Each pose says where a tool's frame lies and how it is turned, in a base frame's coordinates. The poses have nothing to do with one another.
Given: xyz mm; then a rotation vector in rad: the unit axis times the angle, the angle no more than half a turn.
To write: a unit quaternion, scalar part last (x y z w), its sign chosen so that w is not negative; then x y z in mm. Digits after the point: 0 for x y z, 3 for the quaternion.
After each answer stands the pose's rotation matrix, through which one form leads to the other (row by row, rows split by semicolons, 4 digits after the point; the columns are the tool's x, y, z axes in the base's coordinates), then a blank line. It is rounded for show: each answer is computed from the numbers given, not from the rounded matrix.
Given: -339 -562 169 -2.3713 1.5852 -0.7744
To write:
-0.799 0.534 -0.261 0.093 -339 -562 169
0.2935 -0.8047 0.5160; -0.9016 -0.4124 -0.1303; 0.3176 -0.4270 -0.8466

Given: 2 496 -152 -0.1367 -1.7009 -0.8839
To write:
-0.058 -0.725 -0.377 0.573 2 496 -152
-0.3370 0.5165 -0.7872; -0.3473 0.7089 0.6138; 0.8751 0.4802 -0.0595

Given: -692 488 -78 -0.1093 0.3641 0.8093
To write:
-0.053 0.176 0.391 0.902 -692 488 -78
0.6318 -0.7243 0.2761; 0.6871 0.6882 0.2331; -0.3588 0.0425 0.9324

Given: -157 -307 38 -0.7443 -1.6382 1.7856
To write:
-0.280 -0.617 0.672 0.299 -157 -307 38
-0.6645 -0.0559 -0.7452; 0.7472 -0.0608 -0.6618; -0.0083 -0.9966 0.0822

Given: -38 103 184 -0.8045 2.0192 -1.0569
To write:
-0.311 0.781 -0.409 0.354 -38 103 184
-0.5550 -0.1964 0.8084; -0.7762 0.4718 -0.4182; -0.2993 -0.8595 -0.4143

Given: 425 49 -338 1.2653 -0.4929 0.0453
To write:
0.585 -0.228 0.021 0.778 425 49 -338
0.8952 -0.2993 -0.3301; -0.2341 0.3144 -0.9200; 0.3792 0.9009 0.2114

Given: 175 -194 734 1.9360 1.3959 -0.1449
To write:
0.753 0.543 -0.056 0.366 175 -194 734
0.4036 0.8597 0.3132; 0.7770 -0.1413 -0.6134; -0.4831 0.4909 -0.7250

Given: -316 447 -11 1.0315 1.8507 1.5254
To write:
0.381 0.684 0.564 0.262 -316 447 -11
-0.5716 0.2258 0.7888; 0.8174 0.0735 0.5713; 0.0710 0.9714 -0.2266

